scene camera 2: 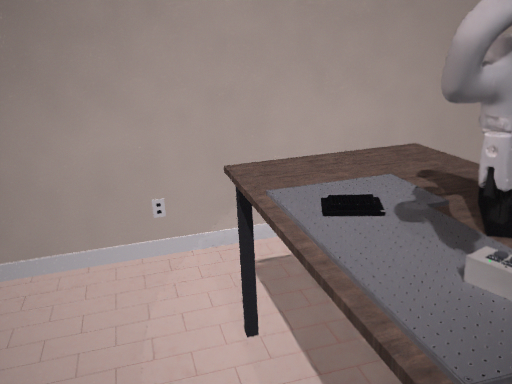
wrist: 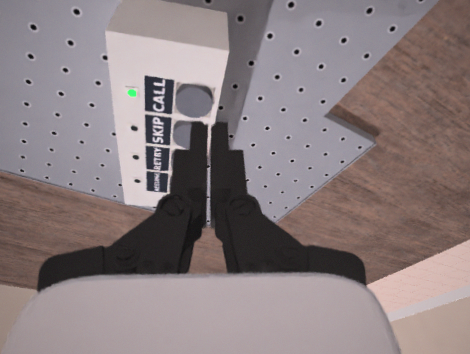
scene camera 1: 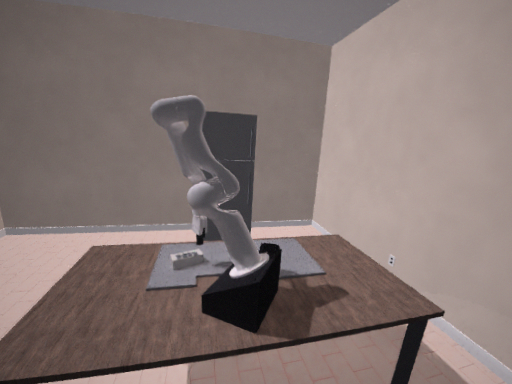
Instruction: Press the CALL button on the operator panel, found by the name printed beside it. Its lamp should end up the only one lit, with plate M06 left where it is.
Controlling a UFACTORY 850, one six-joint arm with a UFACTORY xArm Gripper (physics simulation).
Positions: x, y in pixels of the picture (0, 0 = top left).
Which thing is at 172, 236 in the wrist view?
My gripper.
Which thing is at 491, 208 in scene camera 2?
My gripper.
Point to a call button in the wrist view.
194, 101
